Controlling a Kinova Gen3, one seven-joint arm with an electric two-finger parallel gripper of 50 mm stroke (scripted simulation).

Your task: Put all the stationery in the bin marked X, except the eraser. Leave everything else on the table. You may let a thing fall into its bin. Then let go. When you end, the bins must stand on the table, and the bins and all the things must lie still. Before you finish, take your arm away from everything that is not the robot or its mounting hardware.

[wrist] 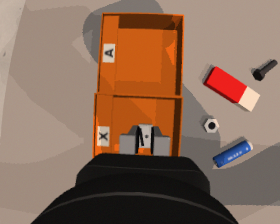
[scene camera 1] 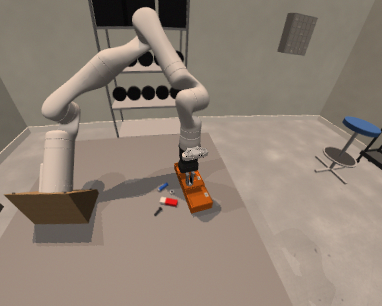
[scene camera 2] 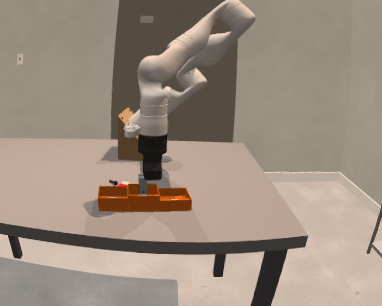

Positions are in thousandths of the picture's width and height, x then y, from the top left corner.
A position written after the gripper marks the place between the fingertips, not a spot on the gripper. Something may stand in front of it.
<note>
In view: the gripper (scene camera 2: 376,645) and an orange bin (scene camera 2: 302,649).
The orange bin also shows in the wrist view (wrist: 534,221) and in scene camera 1 (scene camera 1: 509,636). The gripper also shows in the wrist view (wrist: 520,605).
</note>
